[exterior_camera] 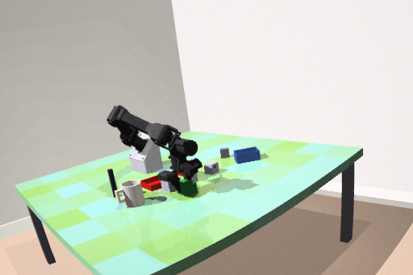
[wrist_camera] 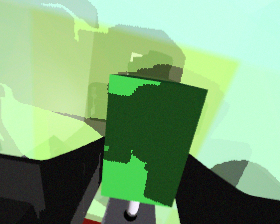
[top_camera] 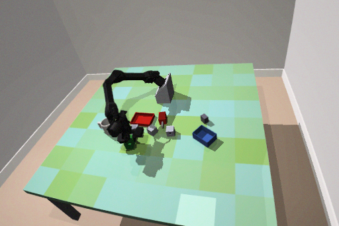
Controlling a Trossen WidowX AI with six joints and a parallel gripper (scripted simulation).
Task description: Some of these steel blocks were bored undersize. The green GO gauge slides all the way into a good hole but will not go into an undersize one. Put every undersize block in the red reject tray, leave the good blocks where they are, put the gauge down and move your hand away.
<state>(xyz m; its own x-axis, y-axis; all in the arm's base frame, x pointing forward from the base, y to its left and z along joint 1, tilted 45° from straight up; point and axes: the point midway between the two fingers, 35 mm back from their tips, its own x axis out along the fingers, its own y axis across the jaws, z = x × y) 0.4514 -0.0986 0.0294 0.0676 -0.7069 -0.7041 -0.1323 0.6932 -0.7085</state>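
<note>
Now: the green GO gauge 2 cm above my gripper tip and 1 cm behind it. The rest, counted from my gripper tip: steel block 22 cm to the left, 10 cm behind, 1 cm above; then mug 20 cm to the right, 7 cm behind, 2 cm above; then red reject tray 19 cm behind.
</note>
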